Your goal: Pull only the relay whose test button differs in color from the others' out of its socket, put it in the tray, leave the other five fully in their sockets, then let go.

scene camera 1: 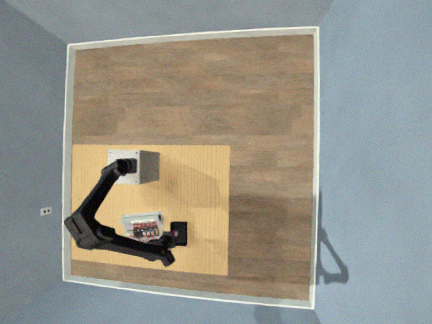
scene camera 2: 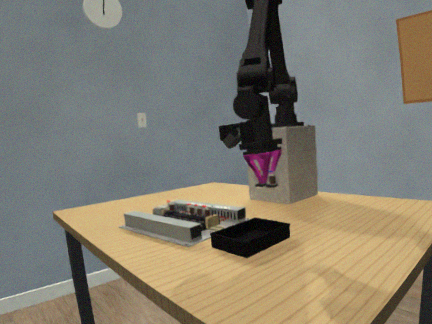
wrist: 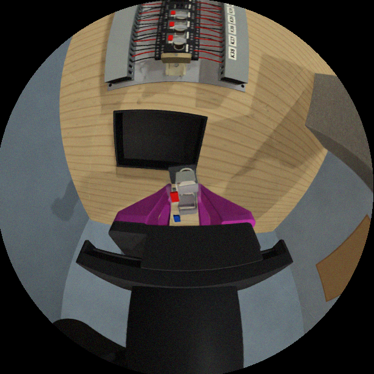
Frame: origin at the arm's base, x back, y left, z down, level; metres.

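Seen in the pictures: gripper, between the fingertips: [scene camera 1: 174, 233] [scene camera 2: 266, 182]; arm's base, origin of its link: [scene camera 1: 127, 165] [scene camera 2: 286, 126].
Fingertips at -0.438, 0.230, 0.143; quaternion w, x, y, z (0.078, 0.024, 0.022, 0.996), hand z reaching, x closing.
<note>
Offsets run from my fingertips to a thing's top centre, as dx, dy, dz.
My gripper [scene camera 2: 266, 183] [wrist: 184, 188] has magenta fingers and is shut high above the table near the tray. Between the fingers, in the wrist view, I see a clear-covered relay with a red button [wrist: 174, 197] and, close against it, one with a blue button [wrist: 176, 218]. Both look held, and the fingers partly hide them. The black tray @(-0.048, -0.014, +0.105) [scene camera 1: 186, 233] [scene camera 2: 228, 246] [wrist: 117, 140] stands at the end of the relay board, and its inside looks empty. Several red-button relays [wrist: 178, 39] sit upright in the black socket row; its far end is cut off in the wrist view.
The relay board has grey wire ducts @(-0.144, -0.277, +0.098) [scene camera 2: 160, 225] [wrist: 120, 47] on both sides, with red and black wires. A grey pedestal [scene camera 1: 150, 167] [scene camera 2: 300, 165] [wrist: 340, 110] carries the arm. In the top view the forearm [scene camera 1: 132, 246] passes beside the board.
</note>
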